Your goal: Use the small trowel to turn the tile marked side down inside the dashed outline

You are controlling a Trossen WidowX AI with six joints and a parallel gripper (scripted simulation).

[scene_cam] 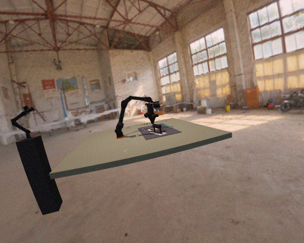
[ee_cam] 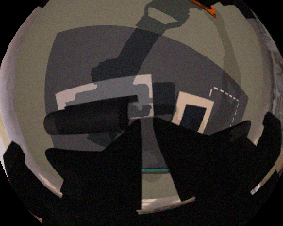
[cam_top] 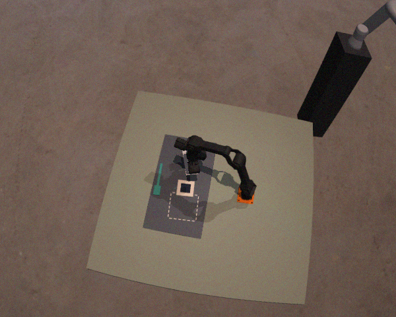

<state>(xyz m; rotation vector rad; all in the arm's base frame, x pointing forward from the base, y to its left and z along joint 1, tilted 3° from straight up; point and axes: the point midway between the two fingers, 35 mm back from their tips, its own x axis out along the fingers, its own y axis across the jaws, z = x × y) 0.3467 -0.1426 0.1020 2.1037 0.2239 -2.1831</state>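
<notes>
Now: gripper tip 30 mm short of the tile, 120 mm to the right of it and 80 mm above it. Round my gripper tip: teal trowel (190 mm ahead, 90 mm to the left, 80 mm below); dark grey mat (50 mm ahead, 80 mm to the left, 110 mm below).
</notes>
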